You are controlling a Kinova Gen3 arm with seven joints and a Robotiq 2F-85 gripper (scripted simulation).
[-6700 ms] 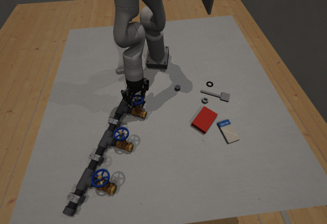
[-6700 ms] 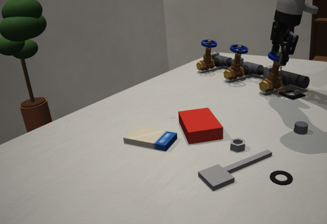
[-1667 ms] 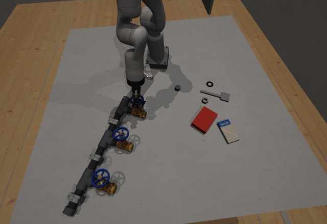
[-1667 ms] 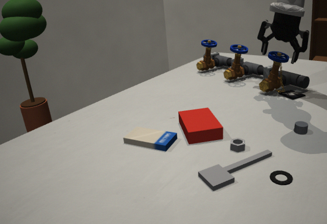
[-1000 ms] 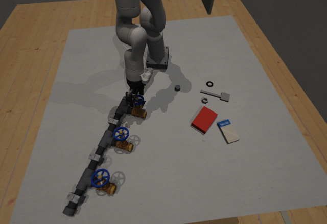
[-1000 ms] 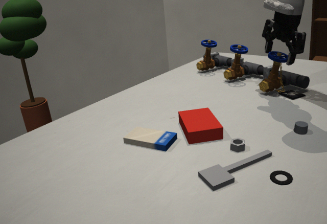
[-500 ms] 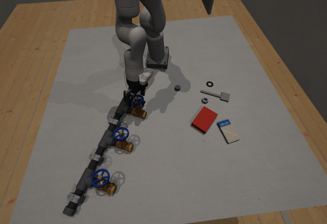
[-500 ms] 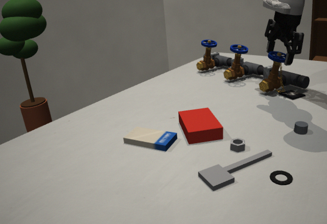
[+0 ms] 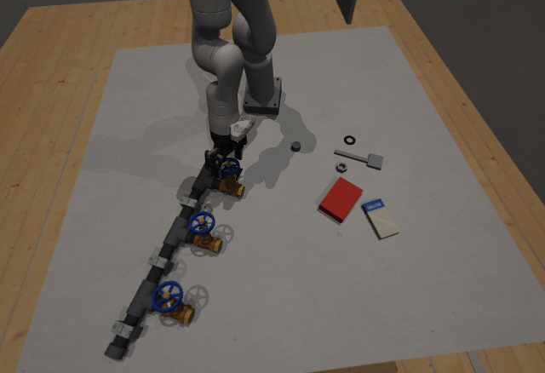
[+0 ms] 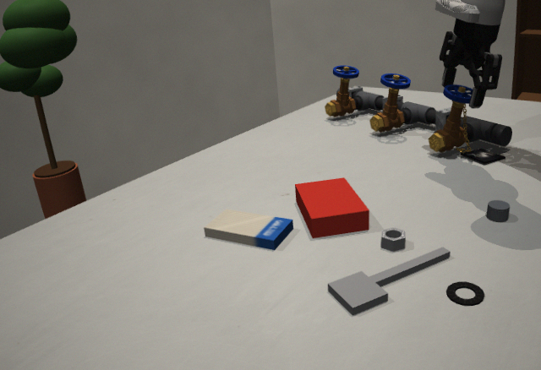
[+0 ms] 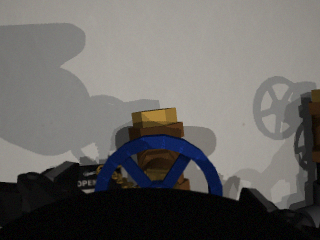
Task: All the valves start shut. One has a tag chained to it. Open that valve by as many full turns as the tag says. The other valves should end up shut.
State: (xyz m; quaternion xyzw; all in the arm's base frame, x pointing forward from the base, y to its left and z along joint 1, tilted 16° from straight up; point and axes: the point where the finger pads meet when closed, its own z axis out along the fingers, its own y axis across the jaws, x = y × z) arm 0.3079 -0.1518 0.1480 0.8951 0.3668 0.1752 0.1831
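Now: hand 120 mm above the black tag and 40 mm past it. From my hand the other things lie so: red block (310 mm to the left, 130 mm ahead, 110 mm below); small grey cylinder (230 mm to the left, 110 mm below, 100 mm behind); grey paddle-shaped tool (440 mm to the left, 120 mm below).
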